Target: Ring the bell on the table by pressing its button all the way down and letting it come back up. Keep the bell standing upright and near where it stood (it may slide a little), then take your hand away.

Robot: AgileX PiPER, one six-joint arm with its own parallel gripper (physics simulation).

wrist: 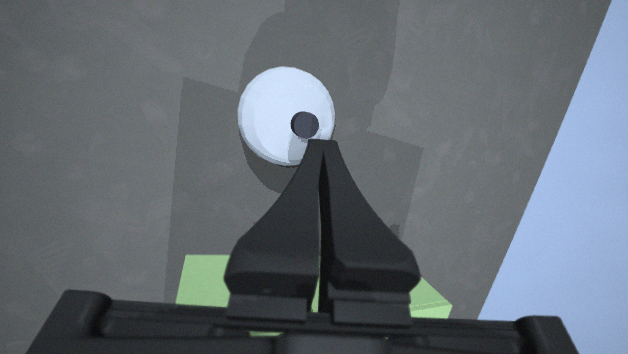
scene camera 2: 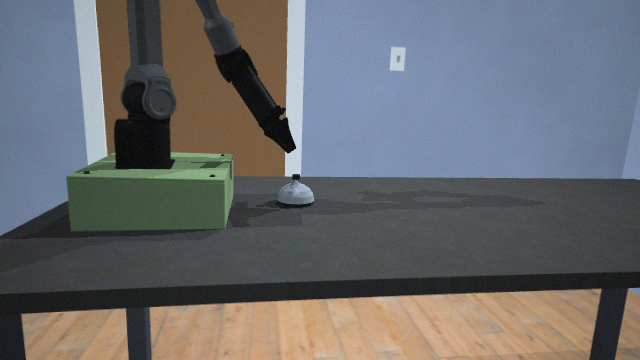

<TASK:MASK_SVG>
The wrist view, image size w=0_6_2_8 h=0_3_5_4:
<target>gripper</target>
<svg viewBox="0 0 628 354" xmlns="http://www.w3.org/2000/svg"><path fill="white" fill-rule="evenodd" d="M561 318L558 316L530 315L521 317L516 321L411 317L409 307L411 303L410 291L421 280L419 267L413 251L385 225L363 197L348 171L337 141L310 138L303 158L287 187L262 218L237 241L229 257L223 277L224 283L230 292L227 307L113 300L108 295L100 292L65 290L26 354L579 354ZM248 331L274 332L274 333L282 333L282 334L271 335L271 336L250 336L250 333ZM319 278L318 312L310 312Z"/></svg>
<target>bell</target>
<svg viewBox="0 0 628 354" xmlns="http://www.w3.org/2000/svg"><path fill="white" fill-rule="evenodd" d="M269 69L256 76L247 85L241 96L238 107L238 125L241 135L248 147L256 155L268 162L284 166L298 165L303 158L310 138L330 140L335 122L333 101L323 84L311 74L291 67Z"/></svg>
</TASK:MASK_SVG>
